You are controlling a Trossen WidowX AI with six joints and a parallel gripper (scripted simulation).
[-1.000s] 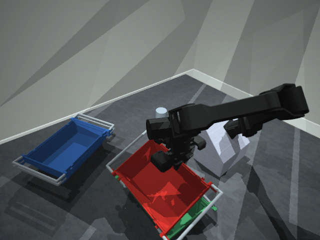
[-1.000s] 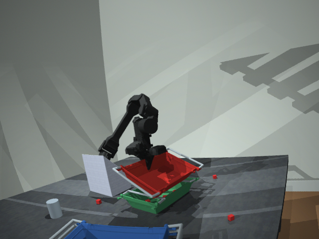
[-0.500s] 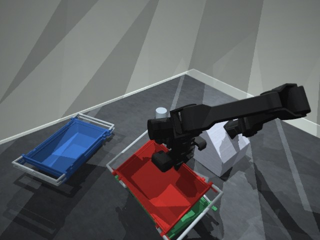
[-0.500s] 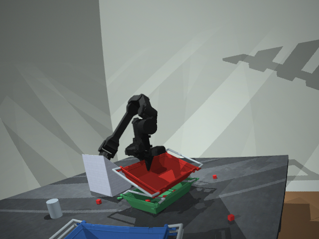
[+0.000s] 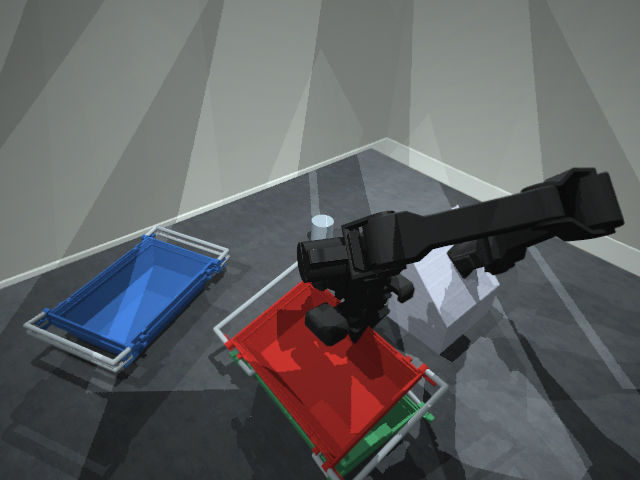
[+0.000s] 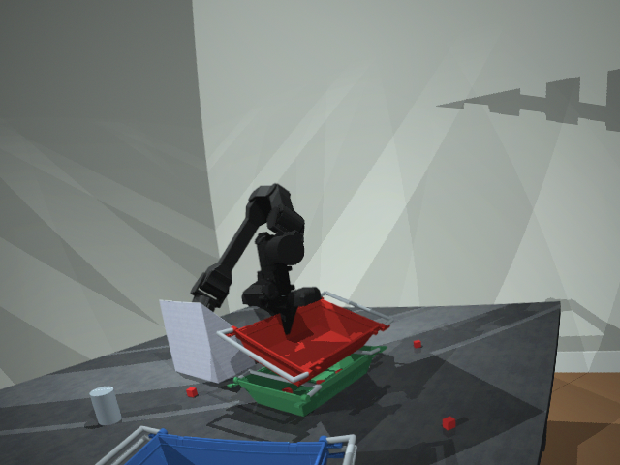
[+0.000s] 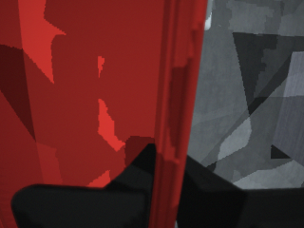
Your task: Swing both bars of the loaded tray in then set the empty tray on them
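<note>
My gripper tip is 80 mm short of the red tray, 10 mm to the left of it and 10 mm below it.
</note>
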